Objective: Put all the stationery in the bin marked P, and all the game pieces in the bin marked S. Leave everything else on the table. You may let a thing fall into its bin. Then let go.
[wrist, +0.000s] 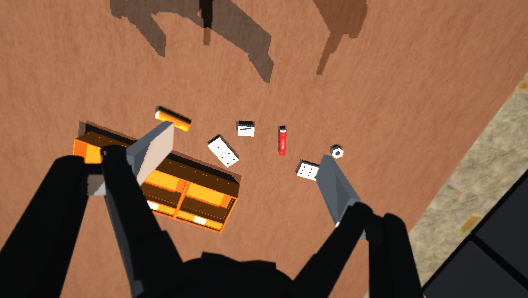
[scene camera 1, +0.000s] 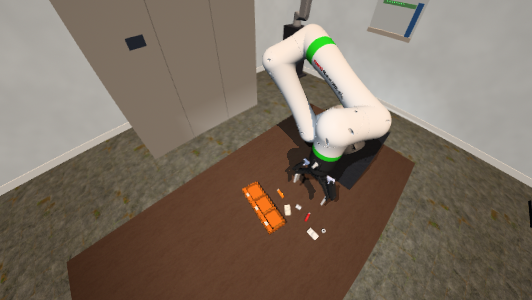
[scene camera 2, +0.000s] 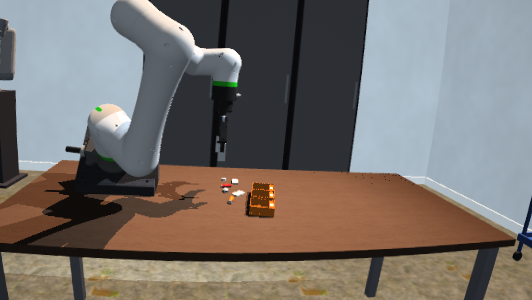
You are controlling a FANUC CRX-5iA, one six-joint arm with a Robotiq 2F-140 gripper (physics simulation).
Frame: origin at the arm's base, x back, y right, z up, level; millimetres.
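Seen in the pictures: gripper, fingertip midpoint: (wrist: 249,151) (scene camera 1: 309,191) (scene camera 2: 219,156); arm's base at its link origin: (scene camera 1: 351,147).
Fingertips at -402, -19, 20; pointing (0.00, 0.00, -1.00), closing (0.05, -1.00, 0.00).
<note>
Offsets run from my fingertips to a thing's middle, as dx, dy, dz. "spot": to the spot under its first point. Level surfaces: height alone.
My gripper (scene camera 1: 310,190) (scene camera 2: 220,152) (wrist: 249,151) is open and empty, high above the loose things. Two white dominoes lie on the table: one domino {-80, +30, -138} (scene camera 1: 287,210) (scene camera 2: 238,193) (wrist: 223,151) beside the bins, the other domino {-74, -127, -138} (scene camera 1: 312,234) (scene camera 2: 235,181) (wrist: 307,170) farther off, partly behind a finger in the wrist view. A red stick {-34, -58, -136} (scene camera 1: 307,217) (scene camera 2: 226,185) (wrist: 283,142), an orange stick {-46, +115, -134} (scene camera 1: 280,193) (scene camera 2: 231,198) (wrist: 173,119) and a small whitish block {-31, +4, -136} (scene camera 1: 298,207) (scene camera 2: 225,190) (wrist: 246,129) lie apart. The orange three-bin row {spot: -147, +244, -128} (scene camera 2: 262,212) (wrist: 215,181) has white labels; their letters are unreadable.
A silvery hex nut {-27, -151, -137} (scene camera 1: 323,231) (scene camera 2: 223,179) (wrist: 337,151) lies near the farther domino. The brown table {dz -142} (scene camera 1: 190,225) (scene camera 2: 375,215) carries the arm's dark base (scene camera 2: 120,186). A left finger covers part of the bin row in the wrist view.
</note>
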